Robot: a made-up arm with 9 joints. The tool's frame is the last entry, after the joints.
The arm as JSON. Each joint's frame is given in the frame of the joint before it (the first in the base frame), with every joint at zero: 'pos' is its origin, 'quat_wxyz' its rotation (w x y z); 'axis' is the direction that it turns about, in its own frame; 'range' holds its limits. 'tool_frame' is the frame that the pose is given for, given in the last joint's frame.
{
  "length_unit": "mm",
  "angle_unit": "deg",
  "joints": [
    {
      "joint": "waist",
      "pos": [
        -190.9,
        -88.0,
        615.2
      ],
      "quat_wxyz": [
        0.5,
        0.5,
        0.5,
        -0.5
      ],
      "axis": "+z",
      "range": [
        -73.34,
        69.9
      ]
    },
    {
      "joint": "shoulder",
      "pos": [
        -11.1,
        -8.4,
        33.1
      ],
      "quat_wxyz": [
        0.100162,
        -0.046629,
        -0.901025,
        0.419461
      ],
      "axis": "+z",
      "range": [
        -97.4,
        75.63
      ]
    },
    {
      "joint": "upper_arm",
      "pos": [
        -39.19,
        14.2,
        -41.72
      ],
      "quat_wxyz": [
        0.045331,
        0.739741,
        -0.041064,
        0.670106
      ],
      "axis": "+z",
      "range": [
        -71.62,
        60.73
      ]
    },
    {
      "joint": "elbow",
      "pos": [
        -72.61,
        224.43,
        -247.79
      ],
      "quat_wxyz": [
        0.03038,
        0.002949,
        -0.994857,
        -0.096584
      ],
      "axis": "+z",
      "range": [
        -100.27,
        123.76
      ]
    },
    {
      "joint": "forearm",
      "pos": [
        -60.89,
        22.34,
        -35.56
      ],
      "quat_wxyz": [
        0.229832,
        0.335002,
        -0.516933,
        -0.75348
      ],
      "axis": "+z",
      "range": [
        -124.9,
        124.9
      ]
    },
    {
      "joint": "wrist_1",
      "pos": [
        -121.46,
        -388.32,
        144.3
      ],
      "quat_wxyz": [
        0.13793,
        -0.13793,
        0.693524,
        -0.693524
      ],
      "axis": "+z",
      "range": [
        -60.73,
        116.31
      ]
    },
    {
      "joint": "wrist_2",
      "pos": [
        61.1,
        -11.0,
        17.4
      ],
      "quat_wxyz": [
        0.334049,
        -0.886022,
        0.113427,
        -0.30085
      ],
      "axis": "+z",
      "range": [
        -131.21,
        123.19
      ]
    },
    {
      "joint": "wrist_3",
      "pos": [
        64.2,
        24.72,
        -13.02
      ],
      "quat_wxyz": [
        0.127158,
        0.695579,
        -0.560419,
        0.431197
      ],
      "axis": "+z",
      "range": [
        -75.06,
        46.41
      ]
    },
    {
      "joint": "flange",
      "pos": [
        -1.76,
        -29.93,
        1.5
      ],
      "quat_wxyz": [
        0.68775,
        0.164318,
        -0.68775,
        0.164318
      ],
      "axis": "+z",
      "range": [
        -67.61,
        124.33
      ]
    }
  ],
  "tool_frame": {
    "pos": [
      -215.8,
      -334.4,
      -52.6
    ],
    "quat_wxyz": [
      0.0,
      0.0,
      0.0,
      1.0
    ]
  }
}
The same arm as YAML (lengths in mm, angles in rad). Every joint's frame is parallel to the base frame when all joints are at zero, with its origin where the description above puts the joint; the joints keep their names.
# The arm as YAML. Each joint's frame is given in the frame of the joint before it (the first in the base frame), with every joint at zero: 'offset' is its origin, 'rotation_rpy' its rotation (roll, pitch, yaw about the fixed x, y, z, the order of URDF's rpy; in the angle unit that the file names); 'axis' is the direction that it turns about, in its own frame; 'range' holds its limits. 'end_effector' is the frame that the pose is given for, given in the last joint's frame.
length_unit: mm
angle_unit: rad
chain:
  - id: waist
    offset: [-190.9, -88.0, 615.2]
    rotation_rpy: [0.0, 0.0, 0.0]
    axis: [0.0, -1.0, 0.0]
    range: [-1.28, 1.22]
  - id: shoulder
    offset: [-8.4, -33.1, 11.1]
    rotation_rpy: [0.0, 0.0, 0.0]
    axis: [-0.746548, 0.628041, 0.219614]
    range: [-1.7, 1.32]
  - id: upper_arm
    offset: [33.7, -9.8, -47.4]
    rotation_rpy: [0.0, 0.0, 0.0]
    axis: [0.160399, -0.294498, 0.942095]
    range: [-1.25, 1.0599]
  - id: elbow
    offset: [-137.0, -136.3, -282.3]
    rotation_rpy: [0.0, 0.0, 0.0]
    axis: [-0.241108, 0.110104, -0.964232]
    range: [-1.75, 2.16]
  - id: forearm
    offset: [-50.6, 16.4, 51.4]
    rotation_rpy: [0.0, 0.0, 0.0]
    axis: [-1.0, 0.0, 0.0]
    range: [-2.1799, 2.1799]
  - id: wrist_1
    offset: [-144.3, -260.8, 312.3]
    rotation_rpy: [0.0, 0.0, 0.0]
    axis: [0.0, 0.0, 1.0]
    range: [-1.0599, 2.03]
  - id: wrist_2
    offset: [-11.0, -61.1, 17.4]
    rotation_rpy: [0.0, 0.0, 0.0]
    axis: [0.5237, -0.6089, -0.5958]
    range: [-2.29, 2.1501]
  - id: wrist_3
    offset: [-51.2, -43.0, 20.8]
    rotation_rpy: [0.0, 0.0, 0.0]
    axis: [0.0, 0.0, 1.0]
    range: [-1.31, 0.81]
  - id: flange
    offset: [-15.1, -25.9, 1.5]
    rotation_rpy: [0.0, 0.0, 0.0]
    axis: [-1.0, 0.0, 0.0]
    range: [-1.18, 2.17]
end_effector:
  offset: [52.6, -334.4, -215.8]
  rotation_rpy: [-3.1416, 1.5708, 0.0]

